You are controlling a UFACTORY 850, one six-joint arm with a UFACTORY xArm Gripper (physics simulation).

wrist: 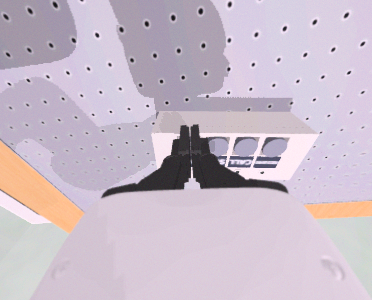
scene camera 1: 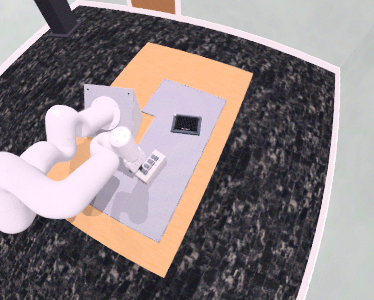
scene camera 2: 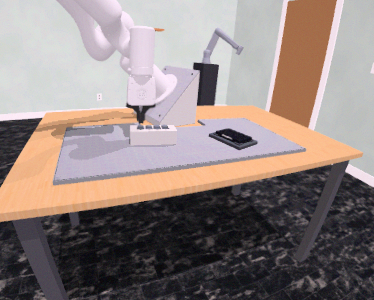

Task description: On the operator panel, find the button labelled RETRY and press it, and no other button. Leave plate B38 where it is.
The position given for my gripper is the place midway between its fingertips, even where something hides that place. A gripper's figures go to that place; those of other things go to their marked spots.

My gripper (wrist: 190, 138) is 0.14 m from the lens. An operator panel (wrist: 300, 137): 0.19 m from the lens.
